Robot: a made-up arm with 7 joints. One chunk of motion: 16 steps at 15 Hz.
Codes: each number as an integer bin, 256 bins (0 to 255) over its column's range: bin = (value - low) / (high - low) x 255, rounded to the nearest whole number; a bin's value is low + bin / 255 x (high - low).
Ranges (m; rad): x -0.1..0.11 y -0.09..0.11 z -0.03..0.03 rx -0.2..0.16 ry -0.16..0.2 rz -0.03..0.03
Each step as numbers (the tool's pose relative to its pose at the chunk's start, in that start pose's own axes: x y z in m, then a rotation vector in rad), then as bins.
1 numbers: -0.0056 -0.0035 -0.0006 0.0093 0.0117 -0.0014
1 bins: 115 110 125 148 122 122
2 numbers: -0.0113 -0.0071 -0.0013 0.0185 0.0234 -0.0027
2 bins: 108 106 122 155 130 116
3 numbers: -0.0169 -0.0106 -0.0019 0.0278 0.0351 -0.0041
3 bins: 101 101 119 161 138 110
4 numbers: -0.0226 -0.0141 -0.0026 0.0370 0.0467 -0.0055
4 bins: 94 97 116 168 146 104
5 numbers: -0.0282 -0.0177 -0.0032 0.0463 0.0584 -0.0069
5 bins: 87 92 114 174 155 98
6 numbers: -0.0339 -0.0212 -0.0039 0.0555 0.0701 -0.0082
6 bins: 80 88 111 181 163 93
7 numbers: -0.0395 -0.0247 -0.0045 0.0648 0.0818 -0.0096
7 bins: 73 83 108 188 171 87
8 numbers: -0.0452 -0.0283 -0.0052 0.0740 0.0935 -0.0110
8 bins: 67 79 105 194 180 81
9 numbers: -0.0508 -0.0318 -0.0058 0.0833 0.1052 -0.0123
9 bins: 60 74 103 201 188 75
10 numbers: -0.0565 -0.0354 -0.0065 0.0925 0.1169 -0.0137
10 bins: 53 70 100 207 196 69
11 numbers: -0.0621 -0.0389 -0.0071 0.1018 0.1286 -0.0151
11 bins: 46 65 97 214 204 63
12 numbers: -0.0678 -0.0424 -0.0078 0.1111 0.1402 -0.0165
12 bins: 39 61 94 220 213 57
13 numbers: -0.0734 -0.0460 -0.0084 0.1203 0.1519 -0.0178
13 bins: 32 56 92 227 221 52
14 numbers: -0.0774 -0.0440 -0.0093 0.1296 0.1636 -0.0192
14 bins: 27 59 88 233 229 46
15 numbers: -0.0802 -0.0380 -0.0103 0.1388 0.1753 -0.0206
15 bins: 24 66 84 240 238 40
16 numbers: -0.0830 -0.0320 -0.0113 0.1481 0.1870 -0.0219
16 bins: 21 74 79 247 246 34
